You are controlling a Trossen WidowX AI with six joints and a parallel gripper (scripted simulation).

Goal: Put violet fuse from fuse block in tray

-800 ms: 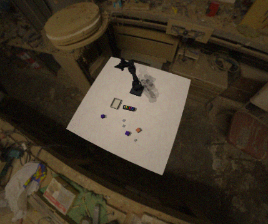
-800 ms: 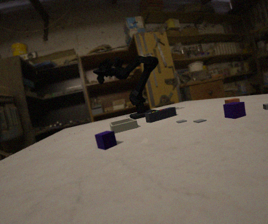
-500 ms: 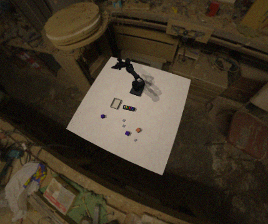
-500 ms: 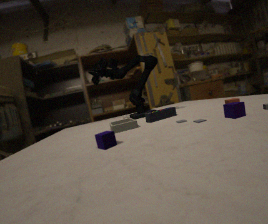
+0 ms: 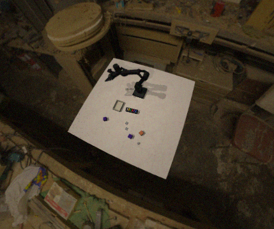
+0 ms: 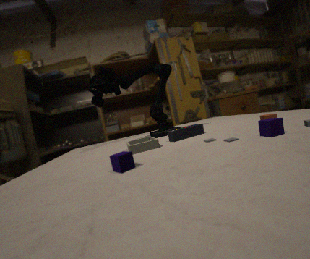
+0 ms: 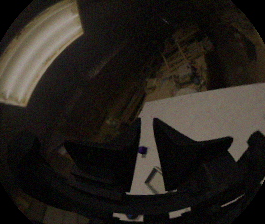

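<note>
My gripper tip is now 390 mm to the right of the violet fuse, 270 mm above it and 60 mm short of it. From my gripper tip the other things lie so: grey tray (290 mm below, 180 mm to the left, 90 mm ahead); orange-brown block (600 mm to the left, 270 mm below, 240 mm ahead).
</note>
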